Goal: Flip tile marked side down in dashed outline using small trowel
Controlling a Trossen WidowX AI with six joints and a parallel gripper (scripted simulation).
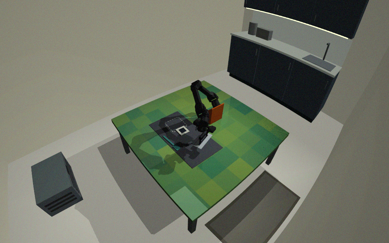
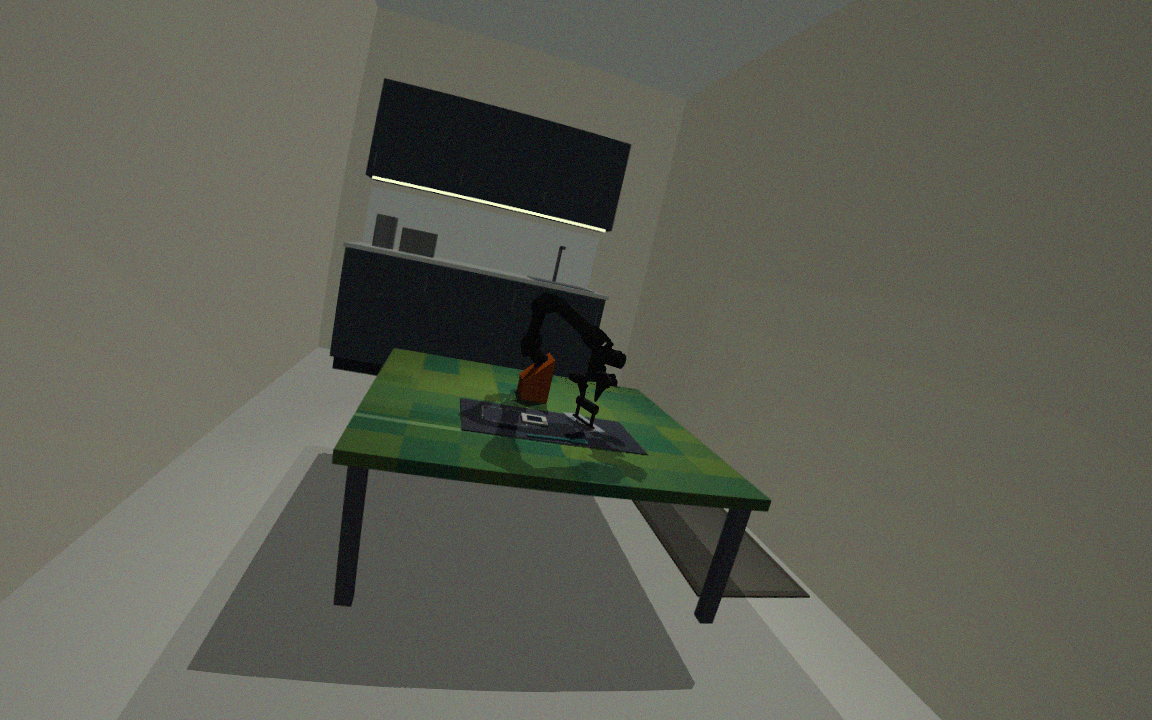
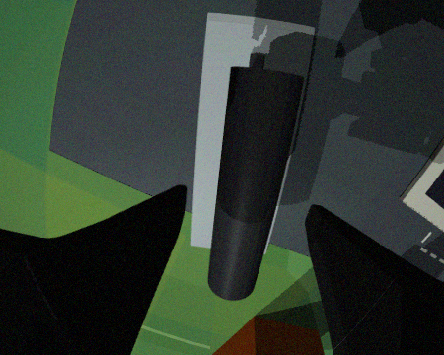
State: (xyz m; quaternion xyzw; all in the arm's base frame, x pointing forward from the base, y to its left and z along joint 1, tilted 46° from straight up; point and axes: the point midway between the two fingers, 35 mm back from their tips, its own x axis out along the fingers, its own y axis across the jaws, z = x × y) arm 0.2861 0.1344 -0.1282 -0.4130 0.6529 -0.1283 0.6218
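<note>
Now: gripper tip 50 mm above the small trowel, 20 mm short of it and 10 mm to the right of it. The rest, counted from my gripper tip: dark mat 140 mm to the right, 110 mm below, 110 mm ahead; then teal spatula-like tool 250 mm ahead, 100 mm to the right, 80 mm below; then tile 200 mm to the right, 90 mm ahead, 80 mm below.
</note>
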